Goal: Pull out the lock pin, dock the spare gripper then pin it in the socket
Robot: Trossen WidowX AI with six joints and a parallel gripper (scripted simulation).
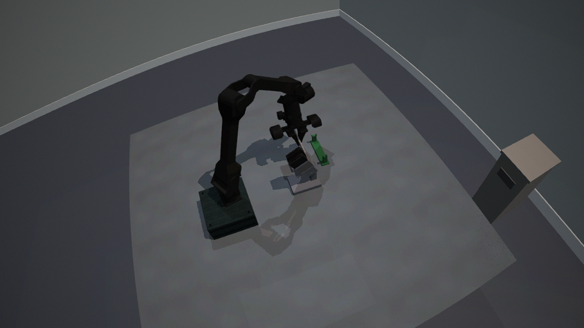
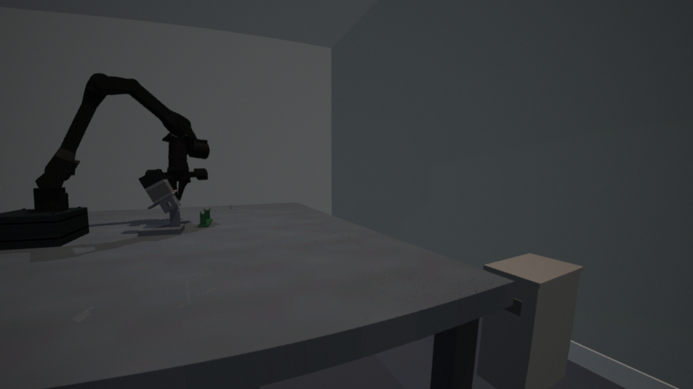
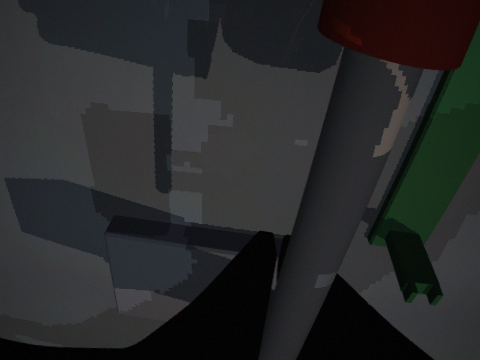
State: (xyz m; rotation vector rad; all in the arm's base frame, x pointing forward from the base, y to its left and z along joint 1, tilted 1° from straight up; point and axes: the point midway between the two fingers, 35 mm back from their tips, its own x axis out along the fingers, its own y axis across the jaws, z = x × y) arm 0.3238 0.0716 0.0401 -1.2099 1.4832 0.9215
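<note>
Now: the grey mount 4 cm behind my gripper tip, 11 cm to the right of it and 3 cm below it. Round my gripper tip: green pin rack (8 cm ahead, 1 cm to the right, 6 cm below); spare gripper (5 cm behind, 11 cm to the right, 4 cm above).
</note>
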